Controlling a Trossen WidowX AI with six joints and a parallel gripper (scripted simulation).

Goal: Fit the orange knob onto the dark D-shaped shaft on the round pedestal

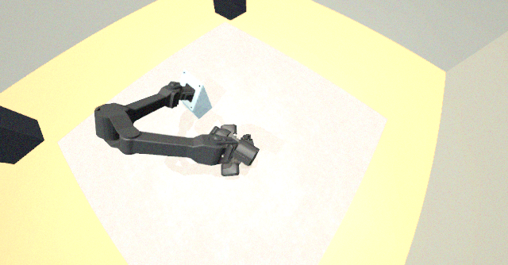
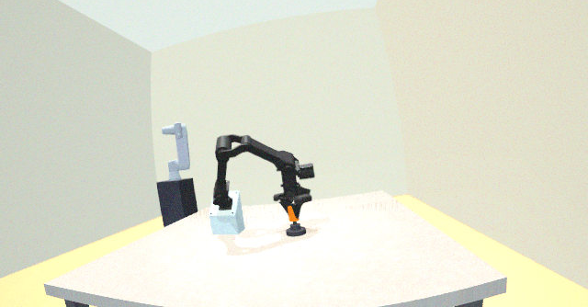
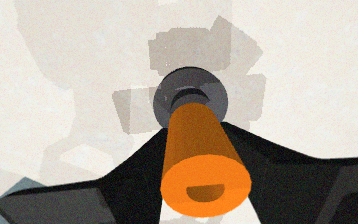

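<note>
Right now my gripper tip is 2 cm below the orange knob. Round my gripper tip: pedestal with shaft: 4 cm below.
</note>
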